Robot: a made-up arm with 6 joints.
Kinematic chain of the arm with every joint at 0, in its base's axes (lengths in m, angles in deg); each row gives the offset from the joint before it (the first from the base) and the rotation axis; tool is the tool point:
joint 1: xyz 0 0 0.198 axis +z
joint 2: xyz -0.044 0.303 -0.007 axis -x
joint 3: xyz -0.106 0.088 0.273 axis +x
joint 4: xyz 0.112 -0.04 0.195 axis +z
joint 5: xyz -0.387 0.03 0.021 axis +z
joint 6: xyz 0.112 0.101 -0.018 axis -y
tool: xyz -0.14 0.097 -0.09
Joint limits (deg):
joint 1: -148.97..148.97
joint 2: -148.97..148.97
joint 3: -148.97..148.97
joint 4: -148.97..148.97
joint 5: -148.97..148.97
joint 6: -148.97..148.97
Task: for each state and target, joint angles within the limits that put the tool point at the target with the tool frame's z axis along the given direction. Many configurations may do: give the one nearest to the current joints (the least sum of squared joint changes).
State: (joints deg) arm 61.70 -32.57 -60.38 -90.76 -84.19 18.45
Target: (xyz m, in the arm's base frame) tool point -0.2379 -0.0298 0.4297 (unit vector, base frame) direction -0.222 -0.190 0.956
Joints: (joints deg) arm 94.04 -76.78 -91.48 -80.58 -94.38 -10.06
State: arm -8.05 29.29 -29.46 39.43 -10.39 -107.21
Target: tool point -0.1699 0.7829 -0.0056 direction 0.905 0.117 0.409
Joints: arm -10.20 44.47 -80.27 -2.31 -27.24 -90.38
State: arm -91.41 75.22 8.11 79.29 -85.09 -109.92
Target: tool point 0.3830 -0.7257 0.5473 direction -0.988 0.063 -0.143
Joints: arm -146.90 76.29 10.83 88.89 -97.20 -126.73
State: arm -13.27 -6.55 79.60 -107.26 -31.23 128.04
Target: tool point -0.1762 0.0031 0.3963 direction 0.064 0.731 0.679
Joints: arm 22.20 -27.11 84.47 -71.69 -58.92 148.97
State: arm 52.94 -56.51 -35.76 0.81 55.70 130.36
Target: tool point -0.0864 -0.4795 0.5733 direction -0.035 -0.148 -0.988
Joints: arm 83.70 -67.91 -32.32 36.39 38.52 144.54
